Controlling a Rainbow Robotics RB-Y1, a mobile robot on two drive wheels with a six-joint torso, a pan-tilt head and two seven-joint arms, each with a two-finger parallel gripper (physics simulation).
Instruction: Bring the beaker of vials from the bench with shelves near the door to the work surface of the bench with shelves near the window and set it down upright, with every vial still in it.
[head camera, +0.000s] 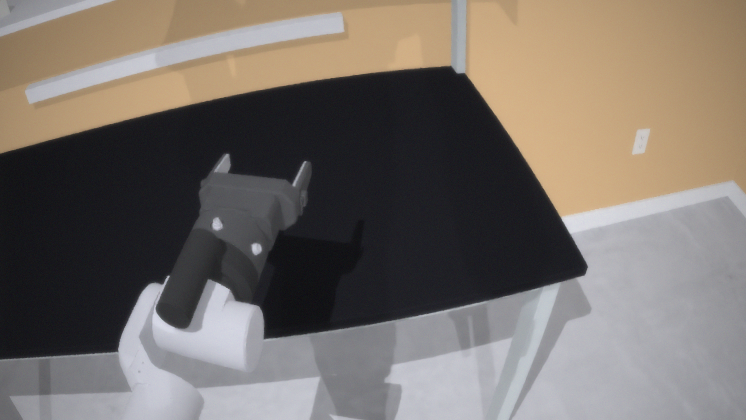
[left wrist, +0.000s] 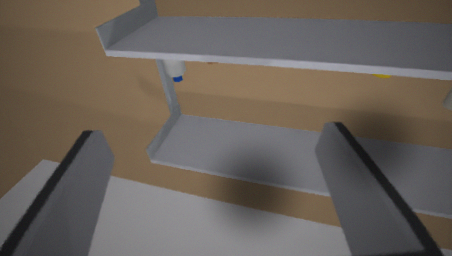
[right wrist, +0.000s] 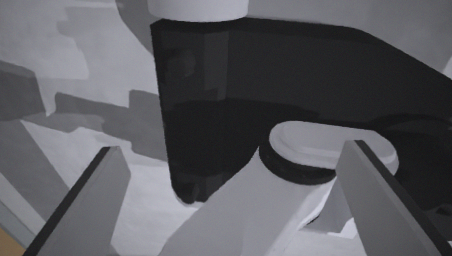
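The beaker of vials does not show in any of the three views; my left arm covers part of the bench's black work surface (head camera: 407, 172) in the head view. My left gripper (head camera: 266, 160) (left wrist: 216, 140) is open and empty, above the middle of that surface, its fingers pointing toward the wall. In the left wrist view, a pale surface (left wrist: 200, 230) lies below the shelves, with no beaker between the fingers. My right gripper (right wrist: 231, 158) is open and empty, with my dark base and white arm parts beyond its fingers.
An upper shelf (left wrist: 280, 42) and a lower ledge (left wrist: 240, 145) run along the wall. A white bottle with a blue cap (left wrist: 175, 69) partly shows behind the upper shelf's edge. A grey post (head camera: 458, 36) stands at the bench's back right corner, and a leg (head camera: 527, 339) below its front right corner.
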